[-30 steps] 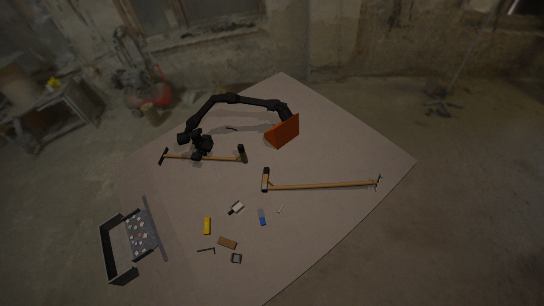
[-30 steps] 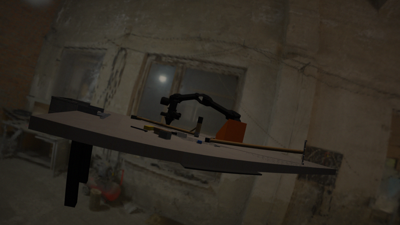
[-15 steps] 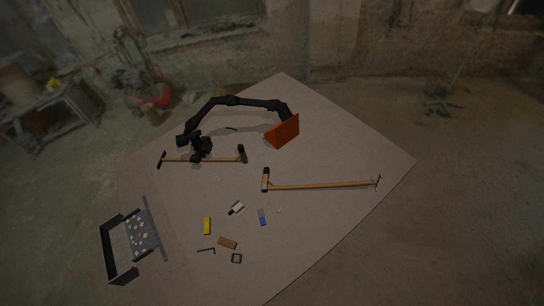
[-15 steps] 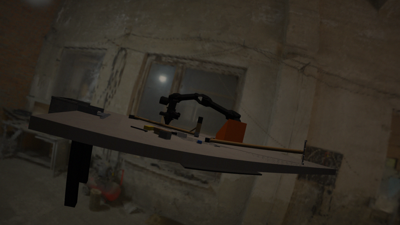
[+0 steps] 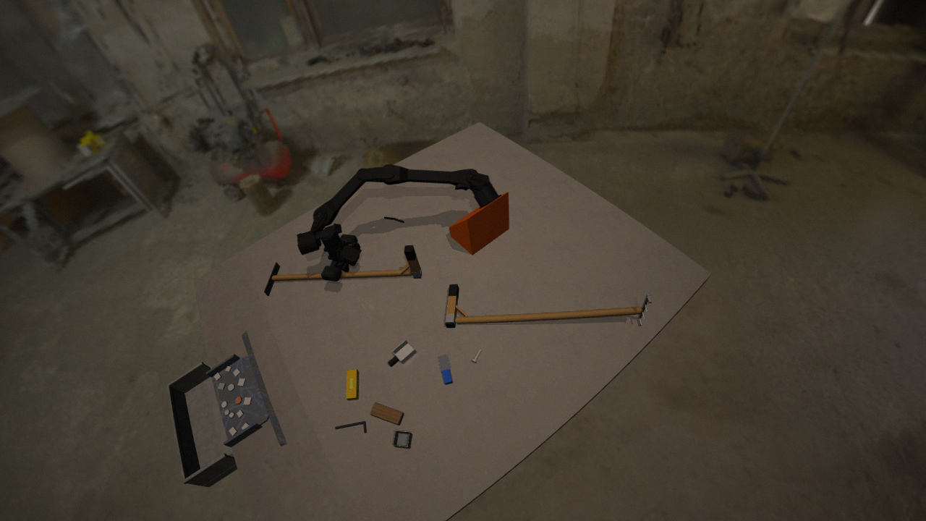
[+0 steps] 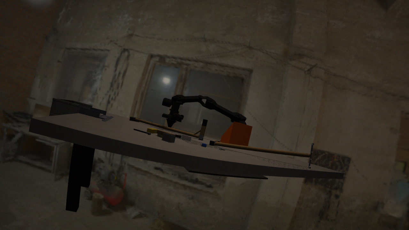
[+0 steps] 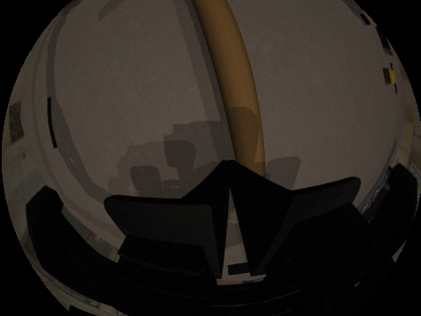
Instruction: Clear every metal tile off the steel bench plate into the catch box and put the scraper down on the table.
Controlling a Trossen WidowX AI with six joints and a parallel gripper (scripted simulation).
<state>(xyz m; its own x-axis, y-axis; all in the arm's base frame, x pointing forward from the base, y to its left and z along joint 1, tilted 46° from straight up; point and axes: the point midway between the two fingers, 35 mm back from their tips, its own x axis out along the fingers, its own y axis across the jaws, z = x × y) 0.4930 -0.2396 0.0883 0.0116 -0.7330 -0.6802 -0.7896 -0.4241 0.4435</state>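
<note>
Now: gripper tip 50 mm below the wooden-shafted scraper and 30 mm short of it. From my gripper tip the other things lie so: wooden block (520 mm to the left, 170 mm ahead); then yellow block (380 mm to the left, 200 mm ahead); then blue piece (520 mm to the left, 30 mm behind, 10 mm below).
</note>
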